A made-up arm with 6 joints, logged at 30 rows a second.
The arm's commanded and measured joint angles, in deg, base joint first. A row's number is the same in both.
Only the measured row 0 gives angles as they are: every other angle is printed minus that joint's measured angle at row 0.
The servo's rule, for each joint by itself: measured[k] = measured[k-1] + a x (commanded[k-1-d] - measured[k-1]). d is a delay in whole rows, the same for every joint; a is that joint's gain. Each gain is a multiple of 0.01, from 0.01 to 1. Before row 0 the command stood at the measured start. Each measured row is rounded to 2 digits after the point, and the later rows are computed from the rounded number. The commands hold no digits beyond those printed.
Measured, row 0: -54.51 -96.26 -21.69 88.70 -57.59 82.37
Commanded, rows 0 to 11: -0.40 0.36 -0.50 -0.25 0.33 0.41; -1.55 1.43 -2.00 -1.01 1.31 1.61; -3.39 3.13 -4.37 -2.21 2.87 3.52; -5.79 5.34 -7.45 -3.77 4.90 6.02; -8.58 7.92 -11.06 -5.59 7.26 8.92; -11.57 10.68 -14.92 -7.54 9.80 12.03; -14.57 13.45 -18.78 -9.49 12.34 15.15; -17.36 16.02 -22.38 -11.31 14.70 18.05; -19.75 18.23 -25.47 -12.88 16.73 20.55; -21.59 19.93 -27.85 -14.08 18.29 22.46; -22.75 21.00 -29.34 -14.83 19.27 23.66; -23.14 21.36 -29.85 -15.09 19.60 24.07
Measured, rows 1 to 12: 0.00 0.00 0.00 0.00 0.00 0.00; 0.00 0.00 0.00 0.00 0.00 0.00; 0.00 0.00 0.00 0.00 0.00 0.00; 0.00 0.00 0.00 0.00 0.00 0.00; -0.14 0.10 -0.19 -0.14 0.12 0.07; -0.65 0.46 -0.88 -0.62 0.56 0.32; -1.64 1.18 -2.21 -1.49 1.41 0.83; -3.13 2.30 -4.20 -2.74 2.70 1.66; -5.09 3.82 -6.81 -4.31 4.39 2.82; -7.42 5.67 -9.89 -6.09 6.39 4.29; -9.99 7.77 -13.27 -7.96 8.59 6.03; -12.64 10.00 -16.73 -9.80 10.85 7.95
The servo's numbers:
d 4
a 0.36 0.27 0.38 0.55 0.37 0.16

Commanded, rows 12 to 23: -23.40 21.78 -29.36 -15.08 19.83 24.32; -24.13 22.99 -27.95 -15.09 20.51 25.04; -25.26 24.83 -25.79 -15.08 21.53 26.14; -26.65 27.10 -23.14 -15.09 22.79 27.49; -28.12 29.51 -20.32 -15.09 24.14 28.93; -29.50 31.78 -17.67 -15.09 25.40 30.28; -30.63 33.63 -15.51 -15.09 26.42 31.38; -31.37 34.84 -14.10 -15.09 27.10 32.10; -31.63 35.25 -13.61 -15.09 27.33 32.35; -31.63 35.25 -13.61 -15.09 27.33 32.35; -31.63 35.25 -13.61 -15.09 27.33 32.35; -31.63 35.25 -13.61 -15.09 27.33 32.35
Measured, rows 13 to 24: -15.20 12.22 -20.05 -11.49 13.03 9.97; -17.50 14.30 -23.01 -12.91 14.98 11.97; -19.39 16.11 -25.42 -13.97 16.57 13.84; -20.74 17.53 -27.10 -14.59 17.69 15.48; -21.70 18.68 -27.96 -14.86 18.48 16.89; -22.57 19.84 -27.96 -14.99 19.23 18.19; -23.54 21.19 -27.14 -15.04 20.08 19.46; -24.66 22.79 -25.62 -15.07 21.08 20.74; -25.91 24.60 -23.61 -15.08 22.21 22.05; -27.20 26.54 -21.35 -15.09 23.39 23.37; -28.43 28.45 -19.13 -15.09 24.51 24.65; -29.49 30.18 -17.22 -15.09 25.47 25.84
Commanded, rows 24 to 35: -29.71 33.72 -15.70 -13.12 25.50 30.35; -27.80 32.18 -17.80 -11.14 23.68 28.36; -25.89 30.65 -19.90 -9.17 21.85 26.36; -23.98 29.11 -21.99 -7.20 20.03 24.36; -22.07 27.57 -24.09 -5.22 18.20 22.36; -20.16 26.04 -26.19 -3.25 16.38 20.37; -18.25 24.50 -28.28 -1.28 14.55 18.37; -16.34 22.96 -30.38 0.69 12.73 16.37; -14.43 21.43 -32.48 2.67 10.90 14.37; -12.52 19.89 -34.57 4.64 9.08 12.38; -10.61 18.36 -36.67 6.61 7.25 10.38; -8.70 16.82 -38.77 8.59 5.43 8.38
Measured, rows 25 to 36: -30.26 31.55 -15.85 -15.09 26.16 26.88; -30.75 32.55 -15.00 -15.09 26.59 27.76; -31.07 33.28 -14.47 -15.09 26.86 28.49; -31.27 33.81 -14.14 -15.09 27.03 29.11; -30.71 33.79 -14.73 -14.01 26.46 29.31; -29.66 33.36 -15.90 -12.43 25.43 29.16; -28.30 32.63 -17.42 -10.64 24.11 28.71; -26.74 31.68 -19.16 -8.75 22.60 28.01; -25.06 30.57 -21.03 -6.81 20.97 27.11; -23.30 29.35 -22.99 -4.85 19.27 26.03; -21.48 28.04 -25.00 -2.89 17.52 24.80; -19.63 26.67 -27.04 -0.92 15.75 23.45
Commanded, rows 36 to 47: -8.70 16.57 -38.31 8.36 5.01 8.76; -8.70 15.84 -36.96 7.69 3.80 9.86; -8.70 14.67 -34.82 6.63 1.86 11.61; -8.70 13.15 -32.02 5.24 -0.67 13.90; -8.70 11.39 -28.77 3.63 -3.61 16.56; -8.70 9.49 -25.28 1.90 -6.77 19.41; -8.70 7.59 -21.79 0.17 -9.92 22.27; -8.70 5.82 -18.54 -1.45 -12.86 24.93; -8.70 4.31 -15.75 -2.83 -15.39 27.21; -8.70 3.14 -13.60 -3.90 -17.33 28.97; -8.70 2.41 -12.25 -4.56 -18.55 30.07; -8.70 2.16 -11.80 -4.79 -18.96 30.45
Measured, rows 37 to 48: -17.76 25.26 -29.11 1.05 13.96 22.00; -15.87 23.81 -31.18 3.02 12.15 20.46; -13.98 22.34 -33.27 4.99 10.34 18.85; -12.08 20.85 -35.36 6.97 8.52 17.17; -10.86 19.69 -36.48 7.73 7.22 15.82; -10.08 18.65 -36.66 7.71 5.95 14.87; -9.58 17.58 -35.96 7.12 4.44 14.35; -9.26 16.38 -34.46 6.09 2.55 14.28; -9.06 15.03 -32.30 4.74 0.27 14.64; -8.93 13.53 -29.63 3.18 -2.33 15.40; -8.85 11.93 -26.65 1.52 -5.14 16.50; -8.80 10.28 -23.57 -0.11 -8.00 17.85
